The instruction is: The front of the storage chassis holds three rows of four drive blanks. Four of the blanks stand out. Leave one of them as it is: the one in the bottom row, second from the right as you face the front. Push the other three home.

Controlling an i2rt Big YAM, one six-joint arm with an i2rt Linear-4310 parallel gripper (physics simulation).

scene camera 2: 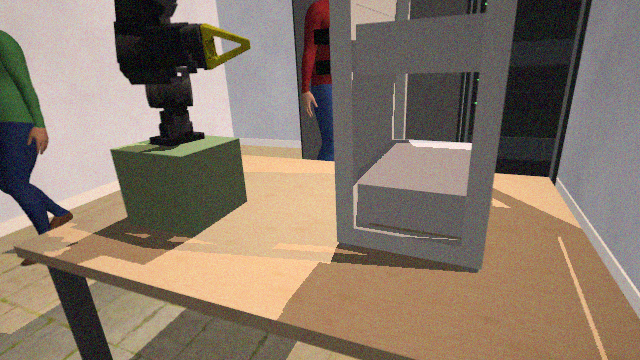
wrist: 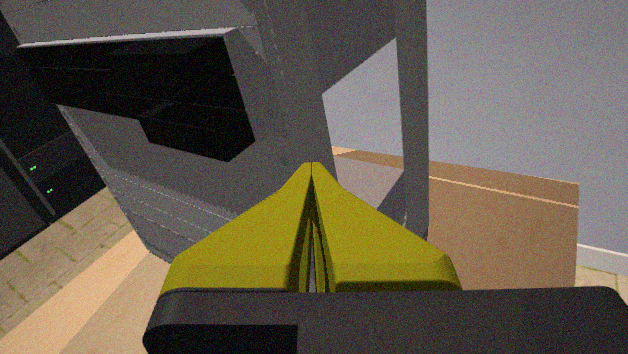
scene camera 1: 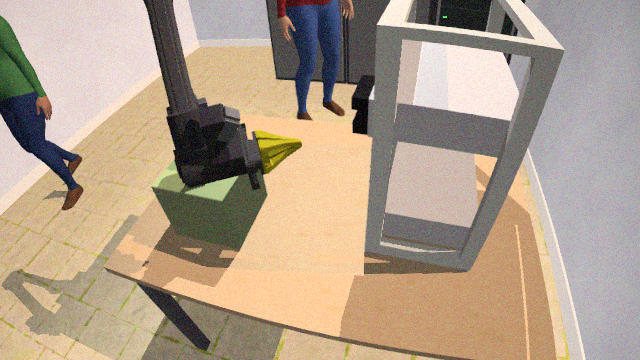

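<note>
The storage chassis is a grey box high in the rack. Black drive blanks stand out from its front as two dark blocks, an upper one and a lower one. In the wrist view the dark bank of blanks is seen obliquely at upper left. A black block juts from its lower right part; individual blanks and their columns are hard to tell. My gripper is shut and empty, apart from the chassis, in front of the rack.
The light grey rack stands on the wooden table. A second grey box sits low in it. My arm's base is on a green block. Two people stand beyond the table.
</note>
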